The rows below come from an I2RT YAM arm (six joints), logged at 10 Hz.
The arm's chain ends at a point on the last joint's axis. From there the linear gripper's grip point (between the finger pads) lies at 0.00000 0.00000 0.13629 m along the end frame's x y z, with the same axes.
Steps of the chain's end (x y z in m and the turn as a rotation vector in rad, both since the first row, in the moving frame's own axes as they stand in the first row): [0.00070 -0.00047 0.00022 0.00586 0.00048 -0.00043]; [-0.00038 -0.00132 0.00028 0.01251 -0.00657 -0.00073]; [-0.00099 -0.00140 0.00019 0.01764 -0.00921 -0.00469]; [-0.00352 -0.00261 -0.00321 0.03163 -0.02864 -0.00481]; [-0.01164 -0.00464 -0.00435 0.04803 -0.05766 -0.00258]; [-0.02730 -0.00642 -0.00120 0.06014 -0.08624 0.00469]
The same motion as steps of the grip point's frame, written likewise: [0.00077 -0.00127 0.00022 0.00586 0.00048 -0.00043]; [-0.00128 -0.00302 0.00027 0.01251 -0.00657 -0.00073]; [-0.00225 -0.00380 0.00016 0.01764 -0.00921 -0.00469]; [-0.00743 -0.00691 -0.00333 0.03163 -0.02864 -0.00481]; [-0.01950 -0.01117 -0.00473 0.04803 -0.05766 -0.00258]; [-0.03901 -0.01463 -0.00195 0.06014 -0.08624 0.00469]
